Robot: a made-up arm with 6 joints. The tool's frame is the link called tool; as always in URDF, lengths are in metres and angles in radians.
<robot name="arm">
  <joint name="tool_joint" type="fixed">
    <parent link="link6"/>
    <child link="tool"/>
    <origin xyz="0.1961 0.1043 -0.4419" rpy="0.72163 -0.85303 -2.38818"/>
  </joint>
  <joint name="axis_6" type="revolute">
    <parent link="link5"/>
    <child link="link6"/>
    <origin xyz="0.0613 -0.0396 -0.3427" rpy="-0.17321 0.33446 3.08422"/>
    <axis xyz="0 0 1"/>
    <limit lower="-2.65" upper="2.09" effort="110" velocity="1"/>
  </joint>
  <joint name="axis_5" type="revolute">
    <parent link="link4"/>
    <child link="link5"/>
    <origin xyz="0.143 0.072 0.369" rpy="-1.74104 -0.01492 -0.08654"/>
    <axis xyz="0 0 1"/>
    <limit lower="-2.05" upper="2.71" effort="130" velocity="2.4"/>
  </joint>
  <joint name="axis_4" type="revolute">
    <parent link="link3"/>
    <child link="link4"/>
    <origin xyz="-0.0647 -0.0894 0.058" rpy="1.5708 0 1.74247"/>
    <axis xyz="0 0 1"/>
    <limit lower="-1.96" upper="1.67" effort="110" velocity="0.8"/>
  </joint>
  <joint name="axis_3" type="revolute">
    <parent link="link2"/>
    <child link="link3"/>
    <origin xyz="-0.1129 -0.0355 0.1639" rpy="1.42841 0 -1.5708"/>
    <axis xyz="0 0 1"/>
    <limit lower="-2.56" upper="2.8" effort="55" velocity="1.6"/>
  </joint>
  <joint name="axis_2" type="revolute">
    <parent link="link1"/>
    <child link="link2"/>
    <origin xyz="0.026 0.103 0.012" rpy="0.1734 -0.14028 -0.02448"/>
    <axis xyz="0 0 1"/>
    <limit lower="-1.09" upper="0.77" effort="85" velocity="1.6"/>
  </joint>
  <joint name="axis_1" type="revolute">
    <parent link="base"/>
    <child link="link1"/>
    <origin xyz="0.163 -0.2 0.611" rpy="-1.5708 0 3.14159"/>
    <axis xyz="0 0 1"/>
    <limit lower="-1.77" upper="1.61" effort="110" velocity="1"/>
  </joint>
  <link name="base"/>
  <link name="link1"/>
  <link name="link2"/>
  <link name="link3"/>
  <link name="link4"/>
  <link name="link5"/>
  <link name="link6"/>
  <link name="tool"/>
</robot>
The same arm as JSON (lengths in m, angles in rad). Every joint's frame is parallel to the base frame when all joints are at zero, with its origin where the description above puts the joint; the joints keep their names.
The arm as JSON. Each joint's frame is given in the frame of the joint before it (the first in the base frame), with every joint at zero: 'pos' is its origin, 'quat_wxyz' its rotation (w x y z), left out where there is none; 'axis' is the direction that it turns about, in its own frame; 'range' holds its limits. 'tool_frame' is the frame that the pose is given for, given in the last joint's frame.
{"length_unit": "m", "angle_unit": "rad", "joints": [
  {"joint": "axis_1", "pos": [0.163, -0.2, 0.611], "axis": "-y", "range": [-1.77, 1.61]},
  {"joint": "axis_2", "pos": [-0.026, -0.012, -0.103], "axis": [0.141904, -0.975329, 0.169105], "range": [-1.09, 0.77]},
  {"joint": "axis_3", "pos": [0.135, -0.138, 0.06], "axis": "+x", "range": [-2.56, 2.8]},
  {"joint": "axis_4", "pos": [0.058, 0.077, -0.079], "axis": "+z", "range": [-1.96, 1.67]},
  {"joint": "axis_5", "pos": [0.072, -0.143, 0.369], "axis": [0.981636, -0.087703, -0.169406], "range": [-2.05, 2.71]},
  {"joint": "axis_6", "pos": [-0.335, -0.031, 0.098], "axis": [0.96823, 0.249808, -0.0113], "range": [-2.65, 2.09]}
], "tool_frame": {"pos": [-0.476, 0.081, 0.107], "quat_wxyz": [0.956996, -0.083569, 0.247545, -0.126081]}}

